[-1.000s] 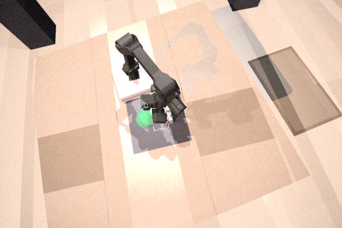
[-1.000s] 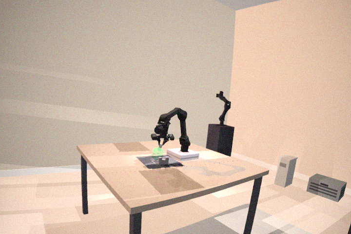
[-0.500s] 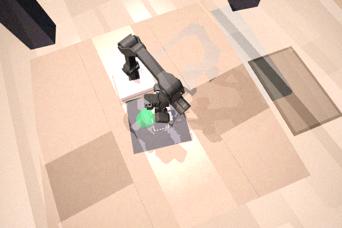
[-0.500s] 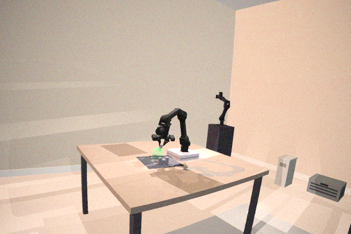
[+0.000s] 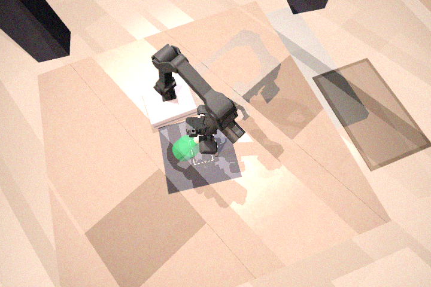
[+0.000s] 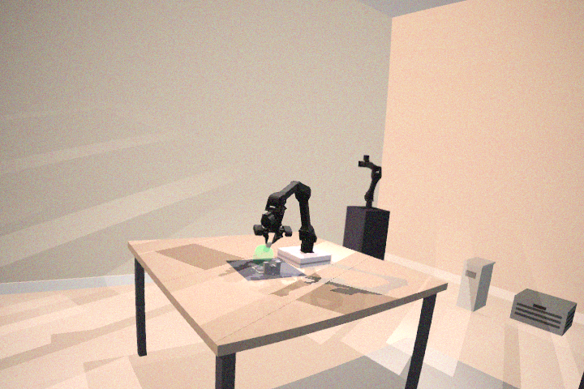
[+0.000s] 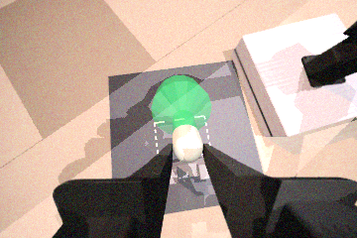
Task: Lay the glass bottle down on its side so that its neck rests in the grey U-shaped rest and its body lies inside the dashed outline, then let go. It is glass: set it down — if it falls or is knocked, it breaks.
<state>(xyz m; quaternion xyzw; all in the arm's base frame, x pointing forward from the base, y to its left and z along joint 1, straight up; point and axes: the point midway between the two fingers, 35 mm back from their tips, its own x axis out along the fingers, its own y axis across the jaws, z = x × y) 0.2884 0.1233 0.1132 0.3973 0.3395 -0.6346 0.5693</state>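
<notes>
My gripper tip is now 4 cm above the glass bottle and 3 cm to the left of it. Also, from my gripper tip: grey mat: 14 cm below, 3 cm to the right.
</notes>
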